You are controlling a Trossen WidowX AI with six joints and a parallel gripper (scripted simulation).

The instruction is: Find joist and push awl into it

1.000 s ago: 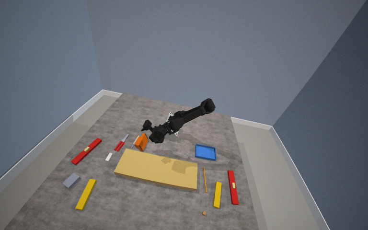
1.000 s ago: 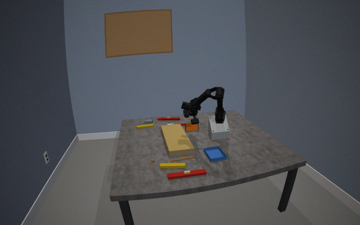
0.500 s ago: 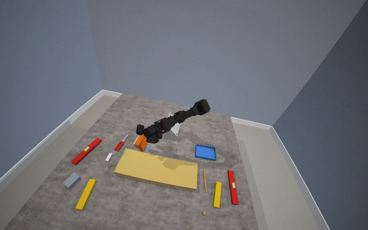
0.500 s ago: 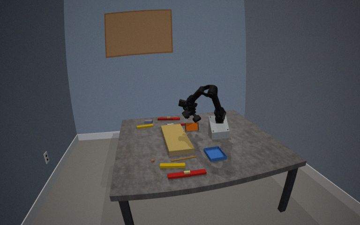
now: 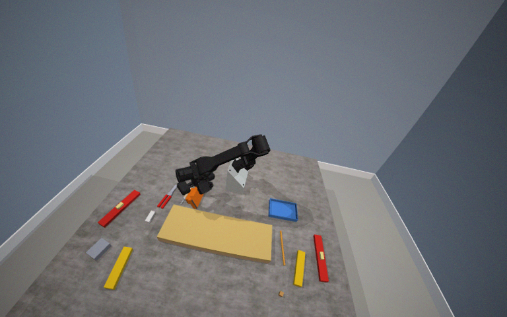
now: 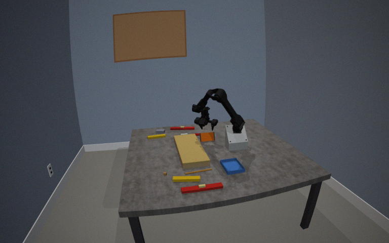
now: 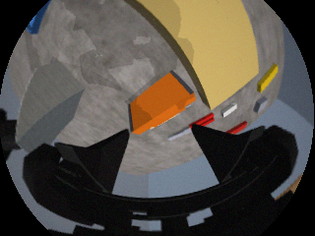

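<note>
The orange stud finder is 70 mm below my gripper tip, 20 mm ahead of it and 10 mm to the right of it. Round my gripper tip: wooden-handled tool: 90 mm below, 50 mm to the right, 10 mm ahead; then grey block: 410 mm ahead, 250 mm to the right, 80 mm below; then white piece: 190 mm ahead, 150 mm to the right, 90 mm below.
</note>
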